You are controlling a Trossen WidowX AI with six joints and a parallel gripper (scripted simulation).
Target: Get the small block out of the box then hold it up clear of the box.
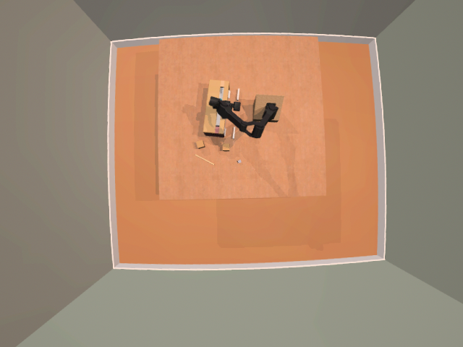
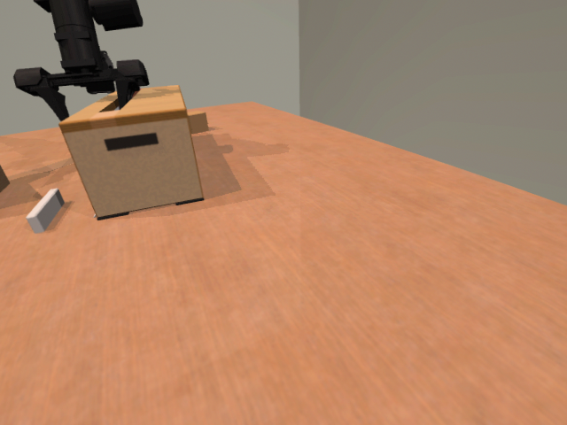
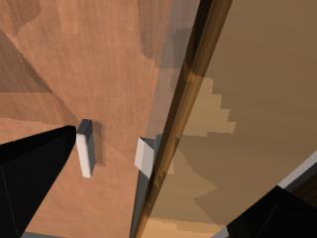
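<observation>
Right now my gripper tip is 4 cm short of the tan box, 3 cm to the right of it and 2 cm above it. The rest, counted from my gripper tip: thin stick 16 cm ahead, 39 cm to the left, 8 cm below; tiny grey cube 10 cm behind, 40 cm to the left, 8 cm below; teal block 6 cm ahead, 3 cm to the right.
</observation>
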